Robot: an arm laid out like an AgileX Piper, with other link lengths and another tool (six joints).
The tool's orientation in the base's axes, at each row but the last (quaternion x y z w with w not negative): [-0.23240 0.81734 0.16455 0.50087]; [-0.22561 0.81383 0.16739 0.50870]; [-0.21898 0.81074 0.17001 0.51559]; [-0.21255 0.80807 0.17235 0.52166]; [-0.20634 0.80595 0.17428 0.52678]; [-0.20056 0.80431 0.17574 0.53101]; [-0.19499 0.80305 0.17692 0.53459]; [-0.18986 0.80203 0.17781 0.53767]
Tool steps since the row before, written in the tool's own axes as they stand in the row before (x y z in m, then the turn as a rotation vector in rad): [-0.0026 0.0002 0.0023 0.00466 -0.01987 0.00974]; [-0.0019 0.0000 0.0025 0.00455 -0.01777 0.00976]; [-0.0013 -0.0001 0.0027 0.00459 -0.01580 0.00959]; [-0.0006 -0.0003 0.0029 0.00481 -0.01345 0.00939]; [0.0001 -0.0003 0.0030 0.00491 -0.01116 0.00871]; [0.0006 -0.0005 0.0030 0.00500 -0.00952 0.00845]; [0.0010 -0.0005 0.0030 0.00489 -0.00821 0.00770]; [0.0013 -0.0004 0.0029 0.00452 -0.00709 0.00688]
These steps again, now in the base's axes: [0.0026 0.0019 0.0013 0.01624 -0.01276 -0.00922]; [0.0026 0.0016 0.0007 0.01516 -0.01096 -0.00904]; [0.0026 0.0015 0.0001 0.01397 -0.00939 -0.00890]; [0.0026 0.0013 -0.0006 0.01251 -0.00753 -0.00889]; [0.0025 0.0012 -0.0013 0.01076 -0.00592 -0.00858]; [0.0024 0.0010 -0.0017 0.00969 -0.00466 -0.00845]; [0.0023 0.0009 -0.0021 0.00848 -0.00388 -0.00797]; [0.0020 0.0009 -0.0023 0.00740 -0.00328 -0.00725]
